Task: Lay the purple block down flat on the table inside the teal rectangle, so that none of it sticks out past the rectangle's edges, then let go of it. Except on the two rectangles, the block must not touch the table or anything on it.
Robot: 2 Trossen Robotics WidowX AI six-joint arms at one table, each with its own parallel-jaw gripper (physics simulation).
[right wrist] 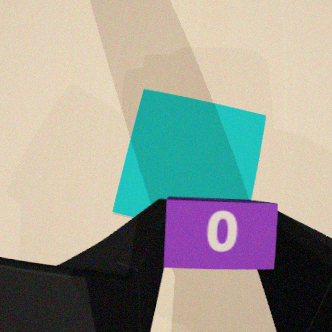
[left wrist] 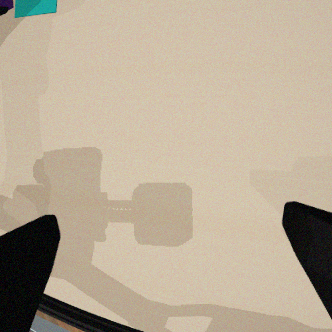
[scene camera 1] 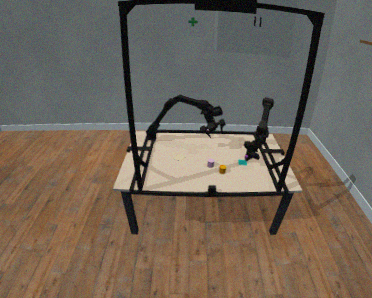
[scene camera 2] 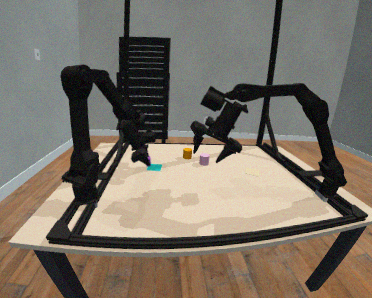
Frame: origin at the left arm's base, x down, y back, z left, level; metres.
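Where they show: left gripper, fingertip midpoint: (left wrist: 172, 220) (scene camera 1: 216, 135) (scene camera 2: 205, 158); right gripper, fingertip midpoint: (right wrist: 208, 211) (scene camera 1: 245, 159) (scene camera 2: 149, 163); left arm's base, origin of the base link: (scene camera 1: 151, 138) (scene camera 2: 326, 193); right arm's base, origin of the base link: (scene camera 2: 86, 198).
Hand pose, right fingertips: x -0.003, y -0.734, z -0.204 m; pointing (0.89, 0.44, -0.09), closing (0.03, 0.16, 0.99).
Each offset is from my right fingertips to the top centre of the thing. "spot": to the spot under its first point.
The purple block {dx -0.029, dy -0.005, dz +0.001 m} (scene camera 1: 246, 157) (scene camera 2: 149, 159) (left wrist: 6, 3) (right wrist: 220, 240), marked with a white 0, is held between the fingers of my right gripper (scene camera 1: 247, 156) (scene camera 2: 145, 159) (right wrist: 208, 211). The teal rectangle {spot: dx +0.021, dy +0.022, dz -0.013 m} (scene camera 1: 242, 162) (scene camera 2: 154, 167) (left wrist: 37, 7) (right wrist: 190, 150) lies on the table close by. In the right wrist view the block overlaps its lower edge; the gap beneath the block cannot be judged. My left gripper (scene camera 1: 215, 131) (scene camera 2: 206, 156) (left wrist: 172, 220) is open and empty above the table, away from the teal rectangle.
A pink cylinder {dx -0.024, dy +0.252, dz -0.075 m} (scene camera 1: 211, 163) (scene camera 2: 204, 160) and an orange cylinder {dx -0.023, dy +0.171, dz -0.137 m} (scene camera 1: 222, 169) (scene camera 2: 187, 153) stand near each other beside the teal rectangle. A pale yellow rectangle {spot: dx +0.021, dy +0.469, dz -0.017 m} (scene camera 1: 180, 158) (scene camera 2: 252, 172) lies on the other side. A black frame (scene camera 2: 200, 241) borders the table.
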